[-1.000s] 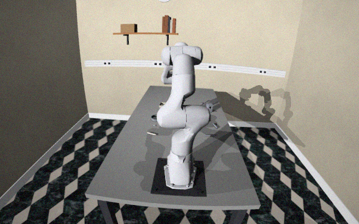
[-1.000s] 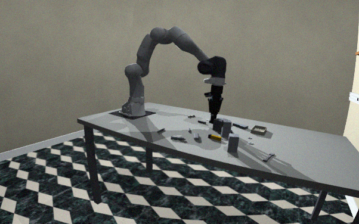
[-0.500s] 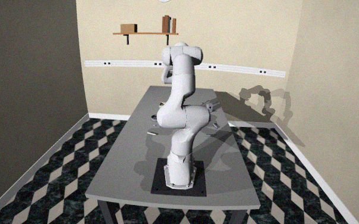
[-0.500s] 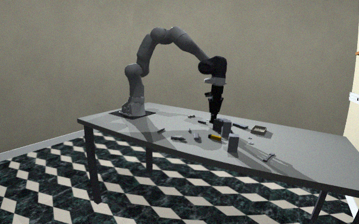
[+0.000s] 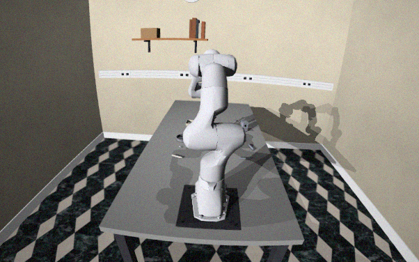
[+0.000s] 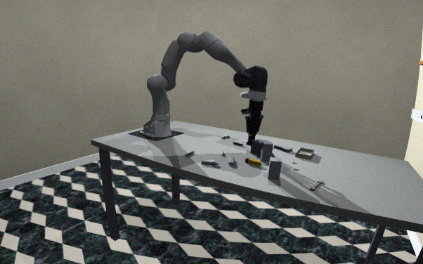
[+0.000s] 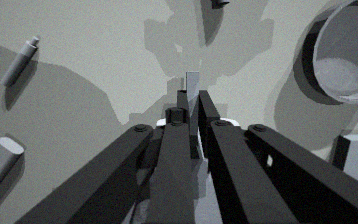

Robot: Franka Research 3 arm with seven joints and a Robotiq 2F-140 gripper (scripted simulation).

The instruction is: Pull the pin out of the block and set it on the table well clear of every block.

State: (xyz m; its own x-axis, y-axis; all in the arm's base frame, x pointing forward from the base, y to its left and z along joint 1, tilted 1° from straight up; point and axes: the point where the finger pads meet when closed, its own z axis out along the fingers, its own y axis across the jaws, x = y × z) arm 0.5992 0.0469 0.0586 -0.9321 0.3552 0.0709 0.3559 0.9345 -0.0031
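Right now the grey square pin is 30 mm below my hand and 10 mm ahead of it. From my hand the other things lie so: round dish (170 mm to the left, 50 mm below, 10 mm ahead); grey block (50 mm ahead, 30 mm below, 20 mm to the right); grey rod (110 mm behind, 70 mm to the left, 60 mm below).
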